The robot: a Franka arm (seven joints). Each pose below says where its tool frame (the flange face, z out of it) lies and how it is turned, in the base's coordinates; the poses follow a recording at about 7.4 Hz.
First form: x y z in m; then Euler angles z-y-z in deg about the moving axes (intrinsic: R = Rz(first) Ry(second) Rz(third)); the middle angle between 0 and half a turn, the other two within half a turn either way.
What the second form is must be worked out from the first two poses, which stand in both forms.
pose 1, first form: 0.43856, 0.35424, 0.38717, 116.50, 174.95, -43.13
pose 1, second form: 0.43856, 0.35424, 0.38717, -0.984, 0.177, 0.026, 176.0
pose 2, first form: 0.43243, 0.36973, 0.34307, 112.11, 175.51, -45.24
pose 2, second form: 0.43243, 0.36973, 0.34307, -0.980, 0.196, 0.022, 176.3
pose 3, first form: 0.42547, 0.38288, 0.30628, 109.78, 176.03, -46.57
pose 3, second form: 0.42547, 0.38288, 0.30628, -0.979, 0.205, 0.018, 176.6
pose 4, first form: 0.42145, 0.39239, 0.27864, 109.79, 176.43, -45.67
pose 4, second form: 0.42145, 0.39239, 0.27864, -0.977, 0.212, 0.017, 177.0
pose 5, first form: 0.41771, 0.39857, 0.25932, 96.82, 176.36, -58.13
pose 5, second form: 0.41771, 0.39857, 0.25932, -0.976, 0.217, 0.011, 176.6
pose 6, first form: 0.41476, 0.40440, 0.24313, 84.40, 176.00, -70.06
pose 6, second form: 0.41476, 0.40440, 0.24313, -0.975, 0.221, 0.004, 176.0
